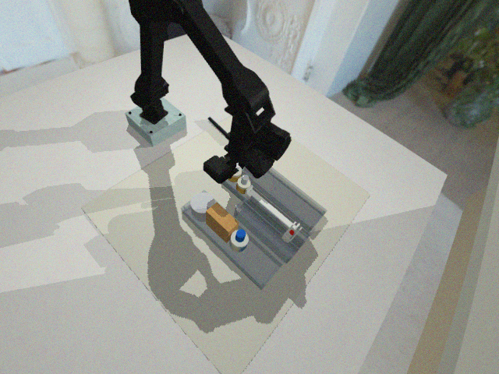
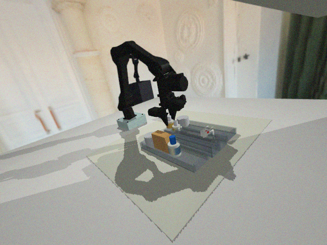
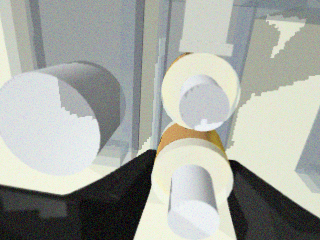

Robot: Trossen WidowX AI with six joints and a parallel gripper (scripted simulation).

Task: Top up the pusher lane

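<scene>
My gripper tip is 14 cm short of the grey sprung lane, 5 cm to the left of it and 3 cm above it. Also, from my gripper tip: blue-capped jar: 11 cm ahead, 15 cm to the right; orange-brown box: 5 cm ahead, 14 cm to the right, 1 cm below; white pusher plate: 14 cm ahead, 6 cm to the right.
</scene>
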